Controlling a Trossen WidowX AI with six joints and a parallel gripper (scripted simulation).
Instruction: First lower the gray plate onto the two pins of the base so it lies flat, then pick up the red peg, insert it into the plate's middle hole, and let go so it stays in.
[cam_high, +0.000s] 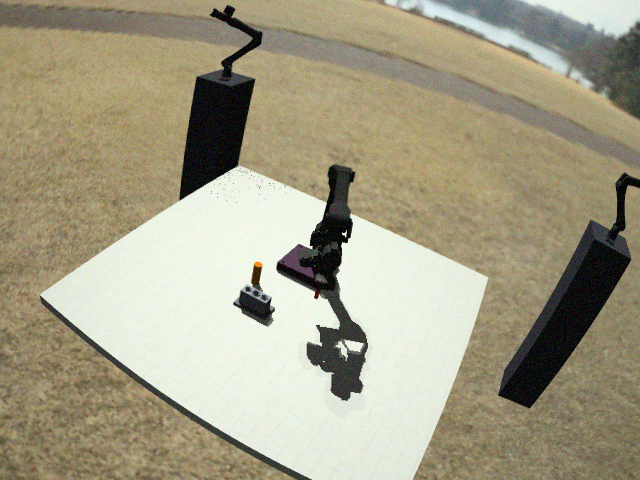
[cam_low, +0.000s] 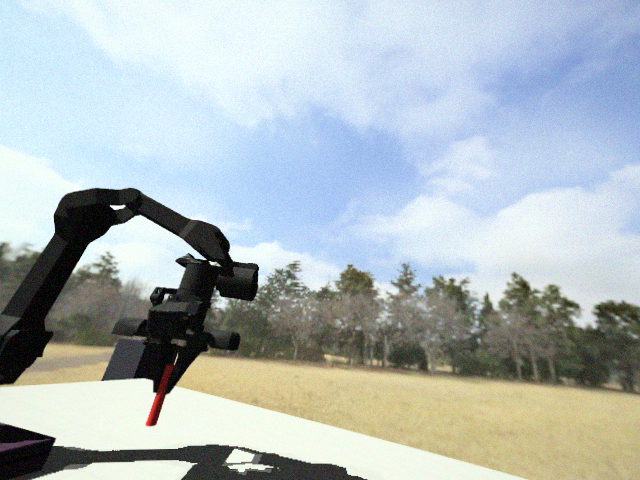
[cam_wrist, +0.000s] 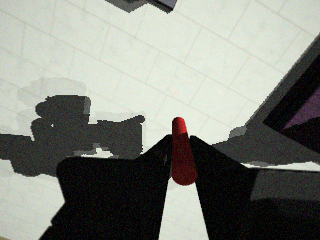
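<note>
The gray plate is 16 cm to the right of my gripper tip, 10 cm ahead of it and 7 cm below it. Round my gripper tip: orange cylinder (22 cm to the right, 7 cm below, 1 cm behind); red peg (right at my gripper tip); gray base (16 cm to the right, 10 cm below, 10 cm ahead).
</note>
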